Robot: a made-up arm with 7 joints. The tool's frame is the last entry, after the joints. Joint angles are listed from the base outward. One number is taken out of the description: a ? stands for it. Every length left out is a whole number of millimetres.
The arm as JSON. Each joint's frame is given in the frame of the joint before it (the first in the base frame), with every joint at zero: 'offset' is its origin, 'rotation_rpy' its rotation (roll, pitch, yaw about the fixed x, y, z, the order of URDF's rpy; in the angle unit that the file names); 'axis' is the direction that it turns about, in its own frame. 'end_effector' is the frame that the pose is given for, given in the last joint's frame.
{
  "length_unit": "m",
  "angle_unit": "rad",
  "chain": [
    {
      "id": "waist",
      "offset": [
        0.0,
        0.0,
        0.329
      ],
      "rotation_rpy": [
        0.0,
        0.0,
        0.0
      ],
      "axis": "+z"
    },
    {
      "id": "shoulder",
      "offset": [
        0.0,
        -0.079,
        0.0
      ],
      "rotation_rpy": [
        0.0,
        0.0,
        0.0
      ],
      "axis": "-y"
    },
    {
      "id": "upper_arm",
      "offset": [
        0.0,
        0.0,
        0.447
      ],
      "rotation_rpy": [
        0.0,
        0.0,
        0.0
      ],
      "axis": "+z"
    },
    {
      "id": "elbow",
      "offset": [
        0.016,
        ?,
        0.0
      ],
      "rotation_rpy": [
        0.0,
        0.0,
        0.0
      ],
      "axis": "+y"
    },
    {
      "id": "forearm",
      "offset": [
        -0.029,
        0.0,
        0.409
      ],
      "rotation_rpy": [
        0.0,
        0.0,
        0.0
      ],
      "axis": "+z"
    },
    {
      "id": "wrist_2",
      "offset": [
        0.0,
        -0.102,
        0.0
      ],
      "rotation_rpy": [
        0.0,
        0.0,
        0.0
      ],
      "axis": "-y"
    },
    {
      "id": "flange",
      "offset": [
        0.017,
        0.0,
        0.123
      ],
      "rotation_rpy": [
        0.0,
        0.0,
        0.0
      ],
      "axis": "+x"
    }
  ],
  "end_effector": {
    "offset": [
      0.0,
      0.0,
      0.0
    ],
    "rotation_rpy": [
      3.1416,
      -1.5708,
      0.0
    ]
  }
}
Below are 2 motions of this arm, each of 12 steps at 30 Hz.
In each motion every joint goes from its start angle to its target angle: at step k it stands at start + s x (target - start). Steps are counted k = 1, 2, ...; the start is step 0. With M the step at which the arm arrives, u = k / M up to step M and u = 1 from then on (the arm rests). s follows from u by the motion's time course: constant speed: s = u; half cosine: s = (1 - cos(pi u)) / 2; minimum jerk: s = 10 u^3 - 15 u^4 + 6 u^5.
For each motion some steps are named. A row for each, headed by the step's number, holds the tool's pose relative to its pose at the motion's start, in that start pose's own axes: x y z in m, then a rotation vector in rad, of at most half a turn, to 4 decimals.
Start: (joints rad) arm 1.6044 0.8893 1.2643 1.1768 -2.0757 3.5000 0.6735
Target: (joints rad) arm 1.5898 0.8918 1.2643 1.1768 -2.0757 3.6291 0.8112
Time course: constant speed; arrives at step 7
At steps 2, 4, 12:
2: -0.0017 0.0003 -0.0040 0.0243 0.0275 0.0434
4: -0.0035 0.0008 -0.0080 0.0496 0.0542 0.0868
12: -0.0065 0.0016 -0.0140 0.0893 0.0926 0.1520

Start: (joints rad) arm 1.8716 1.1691 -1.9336 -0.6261 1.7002 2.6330 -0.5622
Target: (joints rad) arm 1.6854 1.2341 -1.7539 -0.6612 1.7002 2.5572 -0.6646
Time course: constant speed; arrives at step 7
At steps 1, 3, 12:
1: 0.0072 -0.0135 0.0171 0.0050 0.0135 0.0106
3: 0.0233 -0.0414 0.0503 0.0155 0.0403 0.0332
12: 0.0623 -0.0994 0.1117 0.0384 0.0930 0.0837

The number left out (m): 0.06
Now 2 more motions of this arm.
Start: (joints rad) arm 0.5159 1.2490 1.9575 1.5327 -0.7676 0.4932 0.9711
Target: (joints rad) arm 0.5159 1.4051 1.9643 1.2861 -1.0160 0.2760 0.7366
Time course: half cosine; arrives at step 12
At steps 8, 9, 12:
8: 0.0143 -0.0484 -0.0857 -0.2373 0.2017 -0.2053
9: 0.0147 -0.0550 -0.0980 -0.2729 0.2267 -0.2286
12: 0.0146 -0.0644 -0.1156 -0.3241 0.2607 -0.2592

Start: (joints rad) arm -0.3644 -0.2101 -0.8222 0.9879 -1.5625 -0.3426 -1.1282
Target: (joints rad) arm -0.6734 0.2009 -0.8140 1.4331 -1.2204 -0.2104 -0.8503
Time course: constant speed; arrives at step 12
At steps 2, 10, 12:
2: 0.0137 0.0047 0.0724 0.0743 0.0353 -0.0093
10: 0.0370 -0.0482 0.3406 0.4037 0.1902 0.0219
12: 0.0361 -0.0768 0.3980 0.4919 0.2300 0.0464

